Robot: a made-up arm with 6 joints.
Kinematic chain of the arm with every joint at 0, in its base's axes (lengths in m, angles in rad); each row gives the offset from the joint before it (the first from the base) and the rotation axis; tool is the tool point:
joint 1: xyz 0 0 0.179 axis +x
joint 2: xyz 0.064 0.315 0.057 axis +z
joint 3: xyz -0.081 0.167 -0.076 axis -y
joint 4: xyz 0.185 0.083 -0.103 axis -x
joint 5: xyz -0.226 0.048 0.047 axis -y
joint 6: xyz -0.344 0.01 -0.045 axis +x
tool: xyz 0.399 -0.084 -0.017
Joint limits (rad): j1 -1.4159..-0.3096 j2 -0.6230..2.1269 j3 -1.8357..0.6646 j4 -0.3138..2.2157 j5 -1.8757..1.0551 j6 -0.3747..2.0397
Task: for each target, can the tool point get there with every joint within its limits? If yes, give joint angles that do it. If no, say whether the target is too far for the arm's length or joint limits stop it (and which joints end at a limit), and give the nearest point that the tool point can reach.
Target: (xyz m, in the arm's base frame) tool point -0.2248 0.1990 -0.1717
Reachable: yes | joints -1.1057 0.4946 -1.3842 0.3645 -1.0319 -0.0373
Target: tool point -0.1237 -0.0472 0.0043
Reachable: yes | joints -0.4228 1.8292 -0.1653 0.4578 -1.0011 1.1479
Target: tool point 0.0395 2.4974 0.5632
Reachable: no: too far | nearest point 0.0587 0.7461 0.1054 | short by 1.810 m
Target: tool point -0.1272 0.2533 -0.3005
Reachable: yes | joints -0.7678 0.4031 -0.6932 0.9254 0.7463 0.9606
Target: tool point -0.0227 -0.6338 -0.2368
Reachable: no: joint limits stop it (at a limit: joint 1, joint 3, joint 5, joint 6) | nearest point -0.1611 -0.2350 -0.1714 | short by 0.427 m
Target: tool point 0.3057 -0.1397 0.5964
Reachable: no: joint limits stop it (at a limit: joint 1, joint 2, joint 5, joint 6) | nearest point 0.0437 -0.0076 0.3222 | short by 0.402 m
